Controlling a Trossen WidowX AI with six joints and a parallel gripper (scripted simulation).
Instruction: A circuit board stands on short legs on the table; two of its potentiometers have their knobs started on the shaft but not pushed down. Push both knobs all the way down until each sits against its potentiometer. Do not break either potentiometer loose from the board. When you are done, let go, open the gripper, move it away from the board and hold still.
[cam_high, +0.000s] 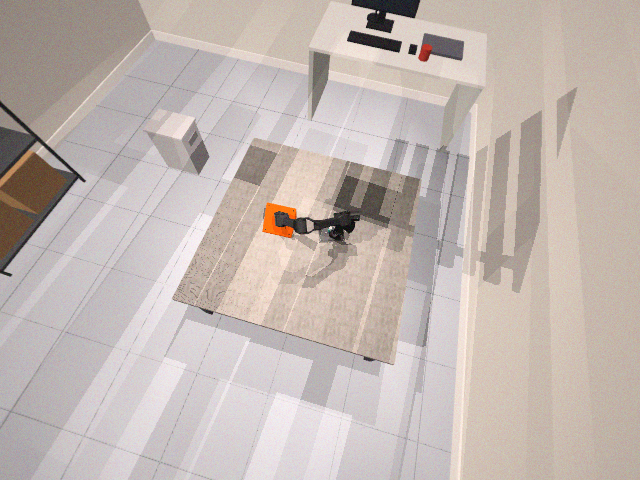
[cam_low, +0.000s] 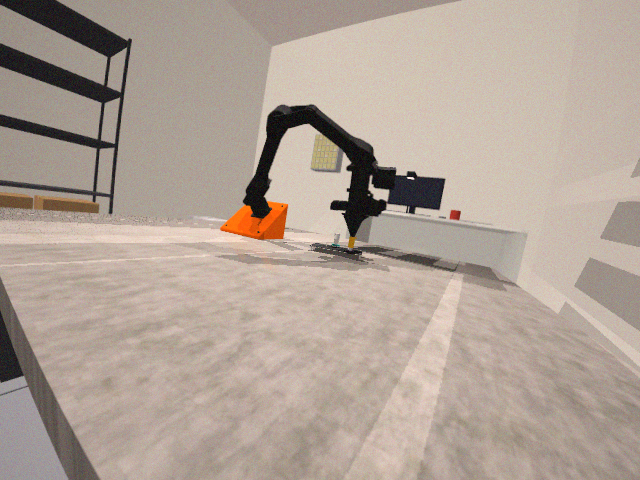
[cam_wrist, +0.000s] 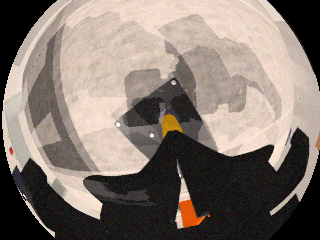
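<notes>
The orange knob is 1 cm below my gripper tip. Also, from my gripper tip: white knob: 6 cm behind, 2 cm to the left, 2 cm below.
</notes>
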